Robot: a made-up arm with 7 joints. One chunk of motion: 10 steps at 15 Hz.
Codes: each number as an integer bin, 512 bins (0 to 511) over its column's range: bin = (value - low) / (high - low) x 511, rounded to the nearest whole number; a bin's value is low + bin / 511 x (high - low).
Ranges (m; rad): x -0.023..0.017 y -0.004..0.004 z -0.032..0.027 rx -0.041..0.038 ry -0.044..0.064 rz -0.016..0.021
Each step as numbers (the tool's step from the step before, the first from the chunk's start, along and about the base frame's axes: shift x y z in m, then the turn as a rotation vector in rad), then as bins.
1 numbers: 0.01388 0.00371 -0.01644 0.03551 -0.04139 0.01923
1 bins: 471 492 135 495 12 487
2 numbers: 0.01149 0.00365 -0.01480 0.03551 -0.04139 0.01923
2 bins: 441 489 149 495 12 487
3 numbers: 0.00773 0.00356 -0.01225 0.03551 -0.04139 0.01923
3 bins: 393 483 171 495 12 487
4 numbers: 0.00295 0.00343 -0.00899 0.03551 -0.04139 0.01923
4 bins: 332 475 199 495 12 487
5 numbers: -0.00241 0.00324 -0.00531 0.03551 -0.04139 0.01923
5 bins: 263 462 231 495 12 487
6 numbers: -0.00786 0.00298 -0.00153 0.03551 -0.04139 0.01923
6 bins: 193 446 264 495 12 487
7 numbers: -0.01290 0.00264 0.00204 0.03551 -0.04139 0.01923
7 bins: 129 424 295 495 12 487
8 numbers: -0.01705 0.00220 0.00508 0.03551 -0.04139 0.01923
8 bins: 76 396 321 495 12 487
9 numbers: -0.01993 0.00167 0.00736 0.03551 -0.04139 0.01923
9 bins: 39 362 341 495 12 487
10 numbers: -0.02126 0.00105 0.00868 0.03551 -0.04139 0.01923
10 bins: 22 323 352 495 12 487
